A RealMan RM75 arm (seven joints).
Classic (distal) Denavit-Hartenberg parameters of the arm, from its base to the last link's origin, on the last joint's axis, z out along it. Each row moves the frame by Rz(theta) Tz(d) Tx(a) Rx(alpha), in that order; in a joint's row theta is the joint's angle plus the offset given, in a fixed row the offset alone. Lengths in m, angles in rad.
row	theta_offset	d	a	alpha
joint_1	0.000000	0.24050	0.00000	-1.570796
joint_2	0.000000	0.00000	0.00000	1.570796
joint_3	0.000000	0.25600	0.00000	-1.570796
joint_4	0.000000	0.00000	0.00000	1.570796
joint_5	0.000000	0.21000	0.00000	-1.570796
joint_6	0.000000	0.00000	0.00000	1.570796
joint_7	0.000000	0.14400	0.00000	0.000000
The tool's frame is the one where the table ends.
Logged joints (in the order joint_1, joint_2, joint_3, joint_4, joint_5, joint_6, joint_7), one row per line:
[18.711 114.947 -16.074 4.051 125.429 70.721 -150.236]
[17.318 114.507 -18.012 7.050 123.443 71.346 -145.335]
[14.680 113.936 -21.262 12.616 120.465 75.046 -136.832]
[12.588 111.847 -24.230 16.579 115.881 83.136 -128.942]
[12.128 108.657 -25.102 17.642 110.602 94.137 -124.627]
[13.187 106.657 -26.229 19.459 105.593 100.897 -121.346]
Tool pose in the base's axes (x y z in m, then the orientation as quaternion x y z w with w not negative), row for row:
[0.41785 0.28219 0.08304 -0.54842 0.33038 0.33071 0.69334]
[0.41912 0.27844 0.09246 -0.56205 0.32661 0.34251 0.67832]
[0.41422 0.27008 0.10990 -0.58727 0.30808 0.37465 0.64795]
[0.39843 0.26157 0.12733 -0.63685 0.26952 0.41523 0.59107]
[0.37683 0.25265 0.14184 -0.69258 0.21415 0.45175 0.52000]
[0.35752 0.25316 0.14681 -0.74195 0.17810 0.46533 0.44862]
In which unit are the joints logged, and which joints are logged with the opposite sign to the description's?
The joints are logged in degrees. Opposite sign: joint_4.
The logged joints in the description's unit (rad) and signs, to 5 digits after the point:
[0.32657 2.00620 -0.28054 -0.07070 2.18915 1.23431 -2.62211]
[0.30226 1.99852 -0.31437 -0.12305 2.15449 1.24522 -2.53657]
[0.25621 1.98856 -0.37109 -0.22019 2.10251 1.30980 -2.38817]
[0.21970 1.95210 -0.42289 -0.28936 2.02250 1.45100 -2.25046]
[0.21167 1.89642 -0.43811 -0.30791 1.93037 1.64300 -2.17515]
[0.23016 1.86152 -0.45778 -0.33962 1.84295 1.76098 -2.11789]

